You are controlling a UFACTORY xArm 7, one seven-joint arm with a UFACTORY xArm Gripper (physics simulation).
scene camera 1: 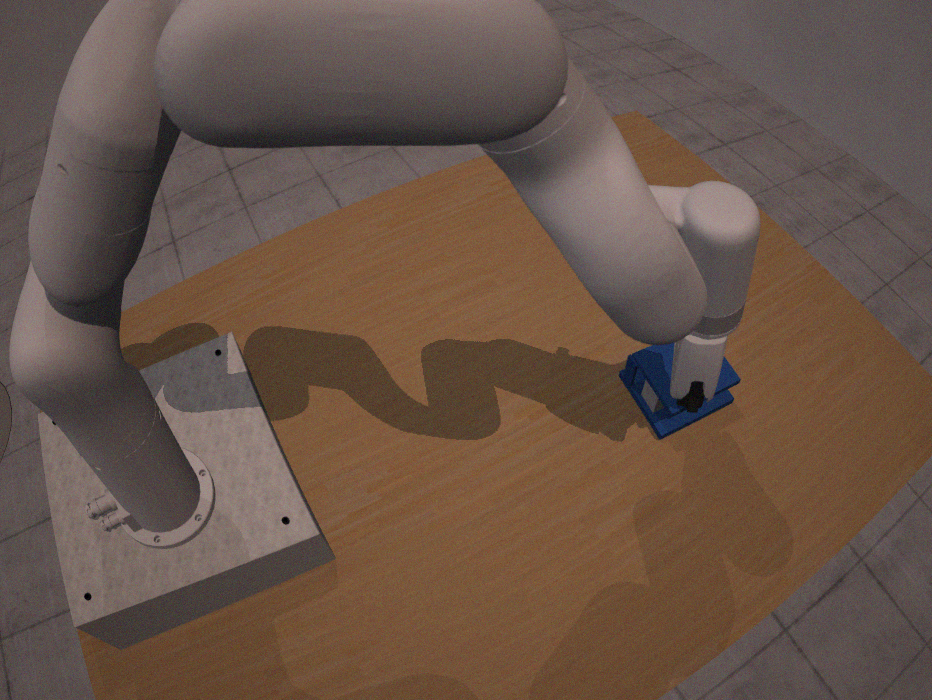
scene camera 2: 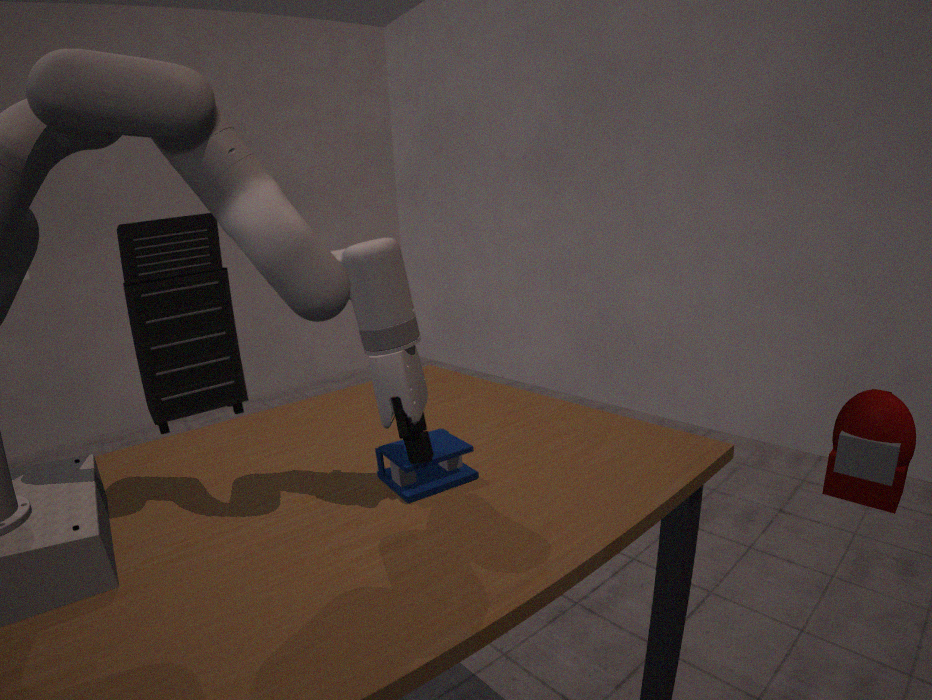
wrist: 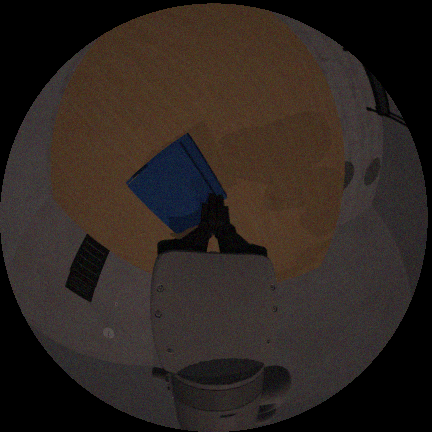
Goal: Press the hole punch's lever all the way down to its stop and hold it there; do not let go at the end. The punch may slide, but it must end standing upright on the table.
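Places are measured from the arm's base along level axes (x back, y left, z down), in millimetres.
Where they show: gripper, fingertip midpoint: (scene camera 1: 689,400) (scene camera 2: 422,460) (wrist: 213,201); arm's base, link origin: (scene camera 1: 165,498).
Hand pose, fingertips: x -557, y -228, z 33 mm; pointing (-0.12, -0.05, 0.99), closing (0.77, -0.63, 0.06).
Observation:
Each offset is from my fingertips to the top centre of the thing. Level surfaces: height alone.
The blue hole punch @[dx -37, dy +40, dz +2 mm] (scene camera 1: 678,426) (scene camera 2: 444,485) stands upright on the wooden table. Its flat blue lever @[dx -36, dy +36, dz +2 mm] (scene camera 1: 728,376) (scene camera 2: 450,443) (wrist: 165,185) lies over the base, and a gap with pale grey blocks shows between them in scene camera 2. My gripper (scene camera 1: 693,399) (scene camera 2: 419,457) (wrist: 213,201) is shut and empty, pointing down with a slight tilt. Its black fingertips are at the lever's long side edge, overlapping that edge in scene camera 2. The fingers hide part of the edge, and I cannot tell whether they touch the top of the lever or its side.
The arm's pale base plate (scene camera 1: 256,482) (scene camera 2: 52,542) is at the other end of the table @[dz +58 mm] (scene camera 1: 467,527) (scene camera 2: 602,459). A black drawer cabinet (scene camera 2: 188,339) (wrist: 87,267) stands beyond the table. A red object (scene camera 2: 873,418) with a grey panel is on the floor at the right.

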